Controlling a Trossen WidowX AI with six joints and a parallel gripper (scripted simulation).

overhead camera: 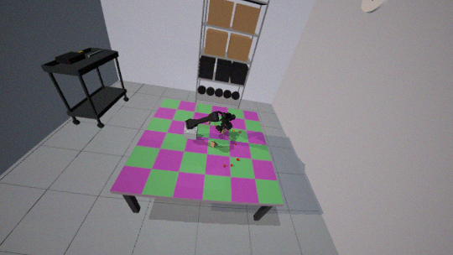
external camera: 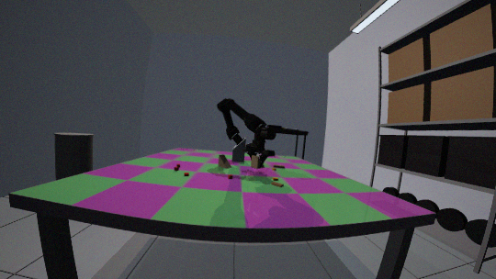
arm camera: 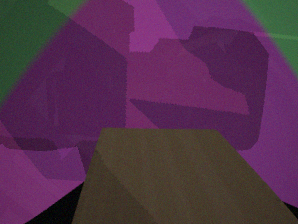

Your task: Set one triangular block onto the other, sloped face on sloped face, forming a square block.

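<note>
Right now the triangular block is 1 cm above my gripper tip.
</note>
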